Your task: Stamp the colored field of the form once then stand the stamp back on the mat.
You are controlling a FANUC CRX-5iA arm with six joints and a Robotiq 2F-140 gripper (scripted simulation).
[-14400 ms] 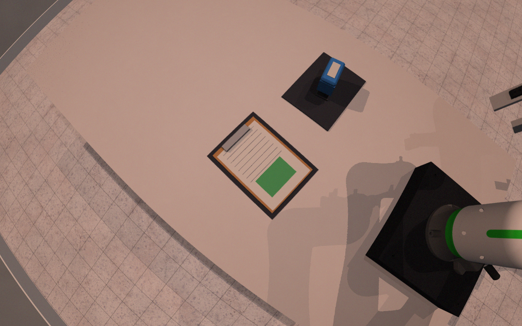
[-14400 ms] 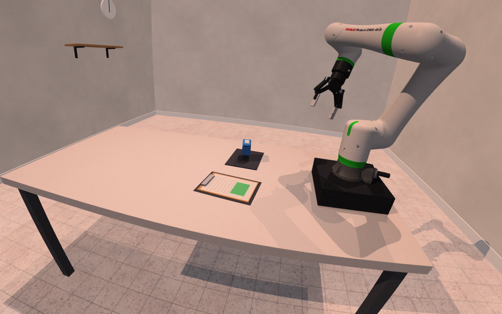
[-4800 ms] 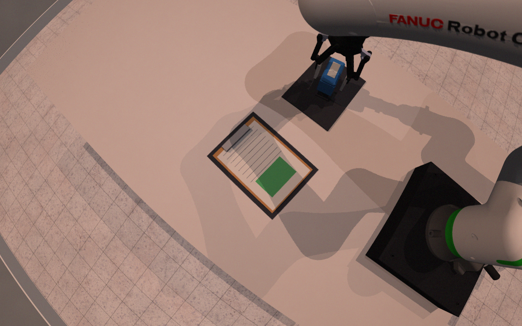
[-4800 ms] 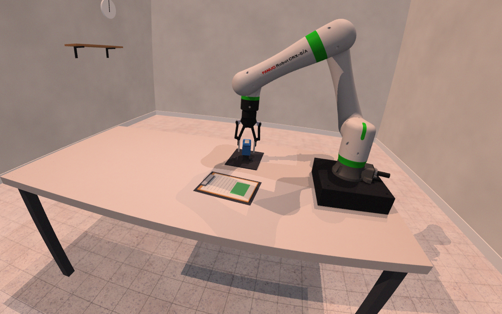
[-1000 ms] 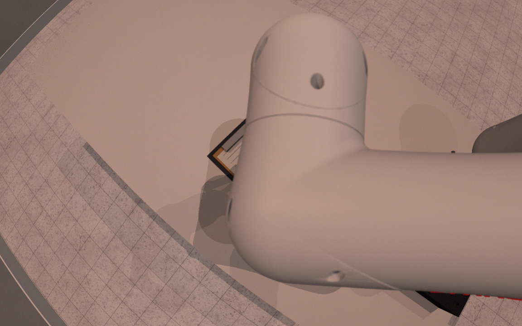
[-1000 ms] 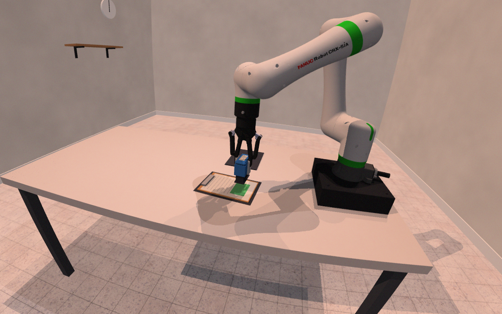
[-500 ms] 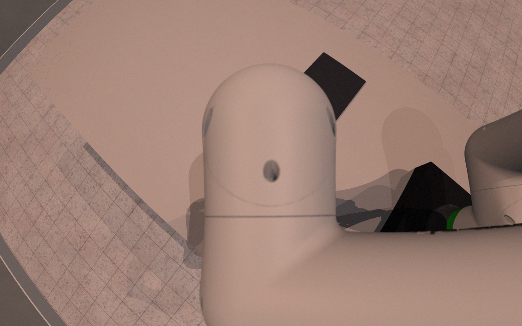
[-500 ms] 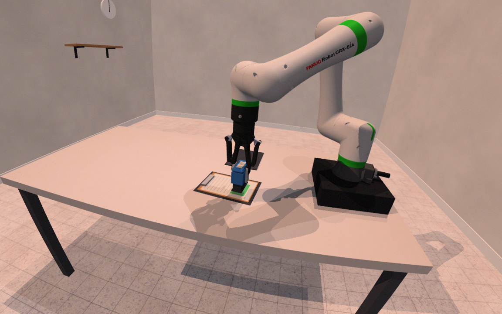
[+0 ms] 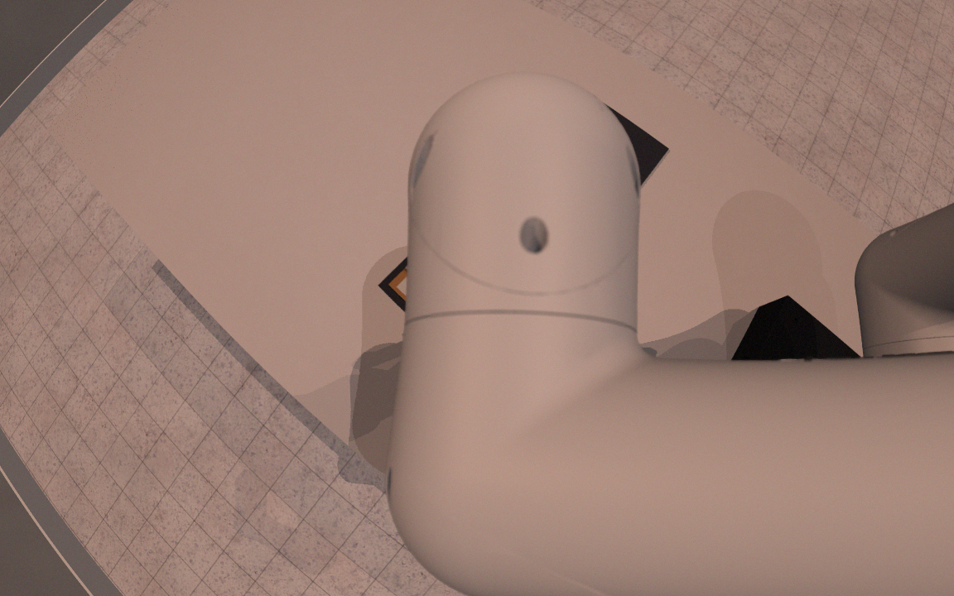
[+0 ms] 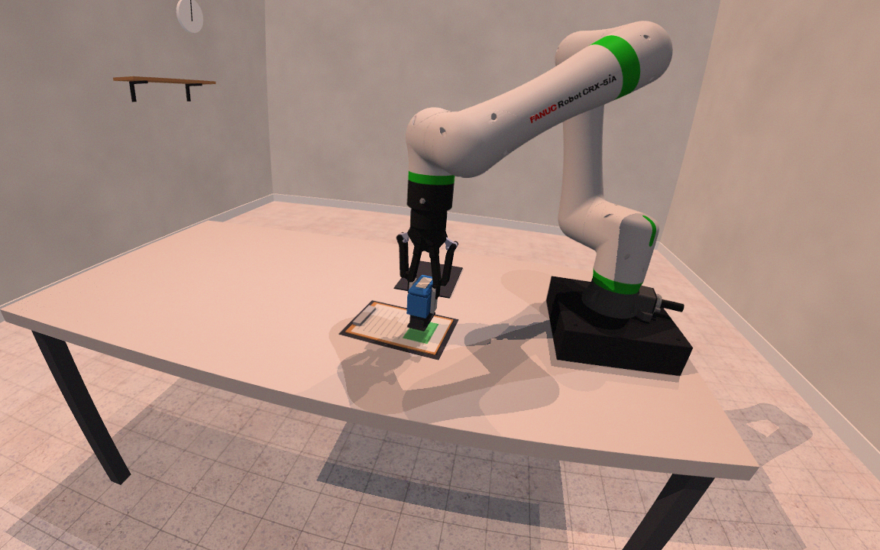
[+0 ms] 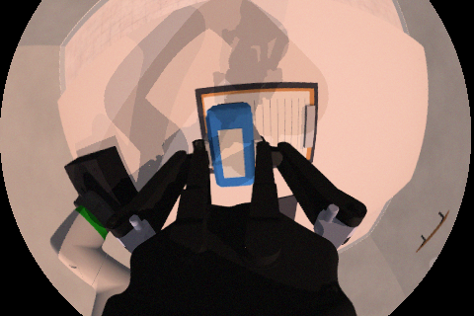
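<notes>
Now: the mat 320 mm to the right of my hand, 110 mm below it and 110 mm ahead of it. Round my hand: form 110 mm below, 80 mm ahead, 10 mm to the right; stamp 20 mm below.
</notes>
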